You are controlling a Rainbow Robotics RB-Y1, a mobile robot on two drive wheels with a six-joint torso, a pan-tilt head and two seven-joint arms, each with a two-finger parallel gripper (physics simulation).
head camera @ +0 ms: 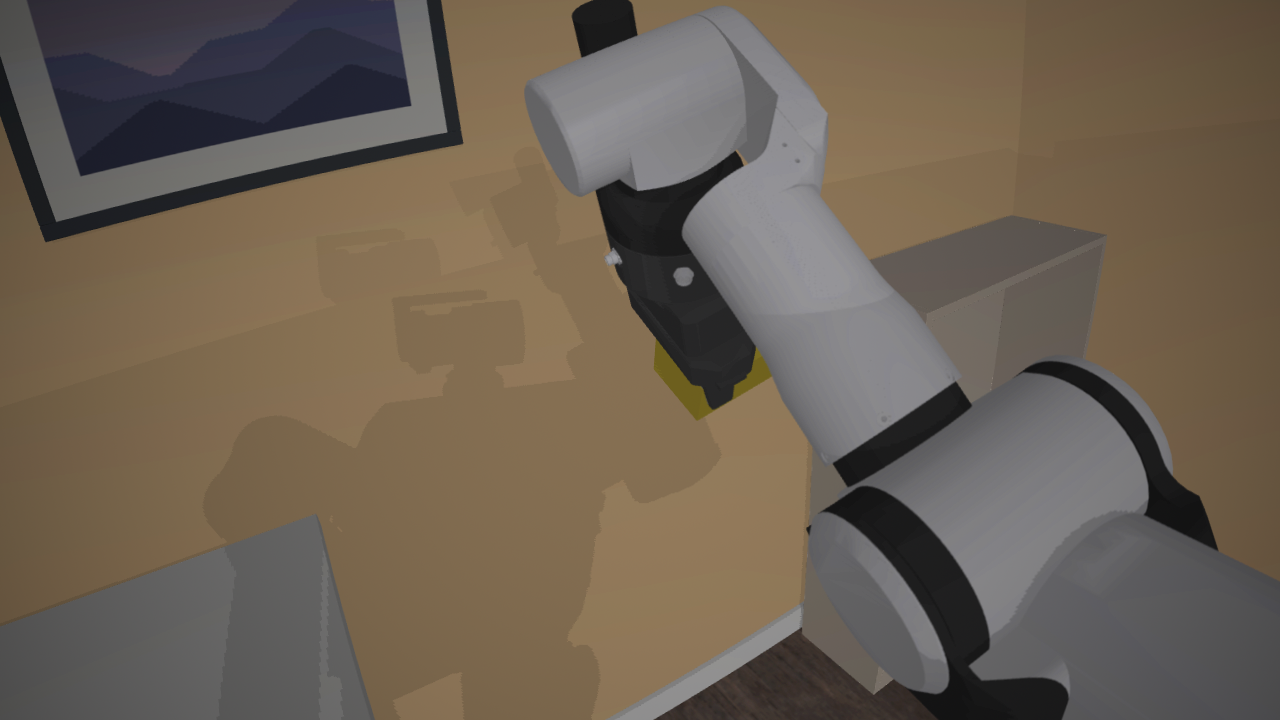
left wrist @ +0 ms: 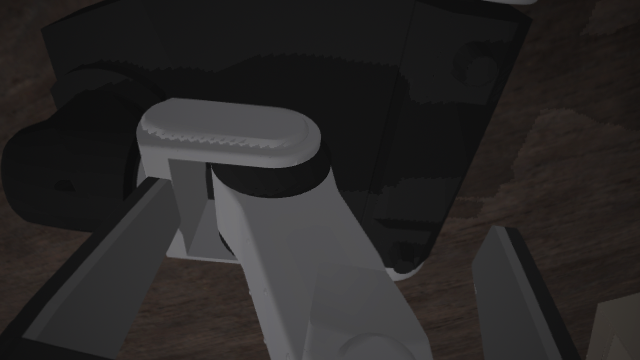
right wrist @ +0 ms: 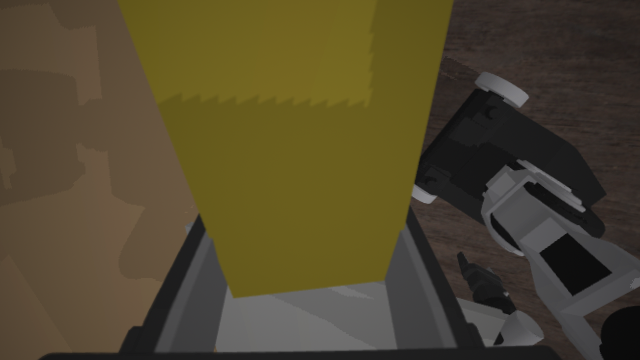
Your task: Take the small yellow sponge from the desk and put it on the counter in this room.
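Where they show: left gripper, fingertip midpoint: (left wrist: 325,222) (right wrist: 473,261); right gripper, fingertip midpoint: (head camera: 697,372) (right wrist: 309,200); robot's base at its link origin: (right wrist: 451,138).
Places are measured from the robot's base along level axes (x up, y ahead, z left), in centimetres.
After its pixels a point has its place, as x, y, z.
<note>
The yellow sponge (head camera: 677,385) {124.5, 29.5, -10.8} (right wrist: 300,150) {128.2, 30.9, -16.1} is held between the fingers of my right gripper (head camera: 720,394) {125.0, 30.4, -12.6} (right wrist: 309,200) {125.0, 30.4, -12.6}, up in front of the tan wall. In the head camera the gripper hides much of the sponge; in the right wrist view it fills the upper middle. My left gripper (left wrist: 325,222) {56.2, -19.3, 20.3} is open, with its fingers wide apart and nothing between them, above the dark floor. A pale grey flat top (head camera: 116,626) {93.8, 37.6, 64.2} shows at the lower left of the head camera; I cannot tell whether it is the counter or the desk. The sponge is apart from it.
A pale shelf unit (head camera: 975,259) {104.9, 108.9, -86.8} stands against the wall at the right, behind my right arm. A framed mountain picture (head camera: 452,98) {148.1, 76.5, 12.5} hangs at the upper left. My dark wheeled base (left wrist: 325,85) {17.1, -17.2, 9.4} (right wrist: 530,140) {15.7, -20.2, -17.3} stands on the brown wood floor (left wrist: 565,165) {-1.1, 40.9, -10.1} (right wrist: 560,45) {-1.1, -8.7, -50.1}.
</note>
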